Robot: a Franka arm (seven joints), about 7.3 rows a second.
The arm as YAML. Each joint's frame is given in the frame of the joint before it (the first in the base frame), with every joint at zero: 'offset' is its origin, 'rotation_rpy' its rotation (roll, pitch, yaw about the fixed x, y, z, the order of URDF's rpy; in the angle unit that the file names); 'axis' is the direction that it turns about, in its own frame. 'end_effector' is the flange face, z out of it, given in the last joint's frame.
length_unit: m
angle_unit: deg
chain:
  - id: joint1
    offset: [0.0, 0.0, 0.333]
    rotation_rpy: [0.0, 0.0, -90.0]
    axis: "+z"
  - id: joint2
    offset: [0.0, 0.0, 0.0]
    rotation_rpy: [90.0, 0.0, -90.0]
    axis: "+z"
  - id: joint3
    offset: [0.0, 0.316, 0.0]
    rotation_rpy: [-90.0, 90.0, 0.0]
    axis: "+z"
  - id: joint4
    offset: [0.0, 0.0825, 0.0]
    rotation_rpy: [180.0, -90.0, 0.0]
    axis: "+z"
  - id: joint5
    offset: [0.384, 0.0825, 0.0]
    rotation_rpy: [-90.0, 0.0, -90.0]
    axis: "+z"
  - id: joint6
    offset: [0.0, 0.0, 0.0]
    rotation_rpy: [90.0, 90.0, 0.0]
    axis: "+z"
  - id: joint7
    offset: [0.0, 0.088, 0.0]
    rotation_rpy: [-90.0, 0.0, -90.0]
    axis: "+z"
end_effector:
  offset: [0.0, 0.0, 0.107]
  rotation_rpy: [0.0, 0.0, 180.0]
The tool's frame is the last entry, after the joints.
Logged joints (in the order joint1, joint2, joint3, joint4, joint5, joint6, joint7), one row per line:
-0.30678, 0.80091, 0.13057, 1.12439, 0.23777, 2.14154, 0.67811
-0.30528, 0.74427, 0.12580, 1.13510, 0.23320, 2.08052, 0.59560
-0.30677, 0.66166, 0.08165, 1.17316, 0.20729, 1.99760, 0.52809
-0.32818, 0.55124, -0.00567, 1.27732, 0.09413, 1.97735, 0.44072
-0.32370, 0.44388, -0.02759, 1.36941, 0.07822, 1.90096, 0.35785
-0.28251, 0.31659, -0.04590, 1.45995, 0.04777, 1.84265, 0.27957
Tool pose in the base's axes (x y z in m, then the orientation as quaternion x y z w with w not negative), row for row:
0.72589, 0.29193, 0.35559, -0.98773, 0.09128, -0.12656, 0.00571
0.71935, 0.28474, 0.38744, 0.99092, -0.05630, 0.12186, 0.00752
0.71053, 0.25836, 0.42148, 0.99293, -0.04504, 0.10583, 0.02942
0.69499, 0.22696, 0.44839, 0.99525, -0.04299, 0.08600, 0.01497
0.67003, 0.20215, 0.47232, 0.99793, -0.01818, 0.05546, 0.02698
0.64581, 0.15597, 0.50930, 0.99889, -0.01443, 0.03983, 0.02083
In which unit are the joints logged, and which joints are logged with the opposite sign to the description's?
The joints are logged in radians. Opposite sign: joint1, joint4, joint5.
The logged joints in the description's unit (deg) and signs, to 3 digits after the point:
17.577, 45.889, 7.481, -64.423, -13.623, 122.701, 38.853
17.491, 42.644, 7.208, -65.036, -13.361, 119.205, 34.125
17.577, 37.910, 4.678, -67.217, -11.877, 114.454, 30.257
18.803, 31.584, -0.325, -73.185, -5.393, 113.294, 25.251
18.547, 25.432, -1.581, -78.461, -4.482, 108.917, 20.503
16.187, 18.139, -2.630, -83.649, -2.737, 105.576, 16.018

